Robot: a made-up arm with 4 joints. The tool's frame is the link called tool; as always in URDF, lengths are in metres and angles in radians.
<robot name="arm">
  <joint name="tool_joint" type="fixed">
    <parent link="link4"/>
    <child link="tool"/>
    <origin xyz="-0.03 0.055 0.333" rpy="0 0 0"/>
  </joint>
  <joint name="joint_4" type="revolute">
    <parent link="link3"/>
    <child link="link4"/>
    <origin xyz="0.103 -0.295 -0.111" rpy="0 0 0"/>
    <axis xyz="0 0 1"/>
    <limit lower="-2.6" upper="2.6"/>
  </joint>
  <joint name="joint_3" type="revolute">
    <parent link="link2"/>
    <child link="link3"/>
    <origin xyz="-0.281 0.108 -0.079" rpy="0 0 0"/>
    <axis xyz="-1 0 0"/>
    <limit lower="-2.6" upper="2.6"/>
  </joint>
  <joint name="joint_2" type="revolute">
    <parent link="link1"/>
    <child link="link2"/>
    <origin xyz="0.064 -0.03 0.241" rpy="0 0 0"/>
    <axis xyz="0 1 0"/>
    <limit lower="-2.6" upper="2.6"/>
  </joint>
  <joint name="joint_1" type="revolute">
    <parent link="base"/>
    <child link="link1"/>
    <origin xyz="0 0 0.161" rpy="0 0 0"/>
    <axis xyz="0 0 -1"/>
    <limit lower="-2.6" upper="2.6"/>
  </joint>
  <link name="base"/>
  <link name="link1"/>
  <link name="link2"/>
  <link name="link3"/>
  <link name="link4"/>
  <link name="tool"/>
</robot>
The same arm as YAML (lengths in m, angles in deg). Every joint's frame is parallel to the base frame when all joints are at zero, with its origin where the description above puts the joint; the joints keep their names.
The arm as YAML. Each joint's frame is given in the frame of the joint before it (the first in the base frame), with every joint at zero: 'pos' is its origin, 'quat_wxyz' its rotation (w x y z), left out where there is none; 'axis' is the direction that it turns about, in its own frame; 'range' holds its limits. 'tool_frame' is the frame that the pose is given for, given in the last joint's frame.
length_unit: m
angle_unit: deg
joints:
  - joint: joint_1
    pos: [0.0, 0.0, 0.161]
    axis: "-z"
    range: [-148.97, 148.97]
  - joint: joint_2
    pos: [0.064, -0.03, 0.241]
    axis: "+y"
    range: [-148.97, 148.97]
  - joint: joint_3
    pos: [-0.281, 0.108, -0.079]
    axis: "-x"
    range: [-148.97, 148.97]
  - joint: joint_4
    pos: [0.103, -0.295, -0.111]
    axis: "+z"
    range: [-148.97, 148.97]
tool_frame:
  pos: [-0.03, 0.055, 0.333]

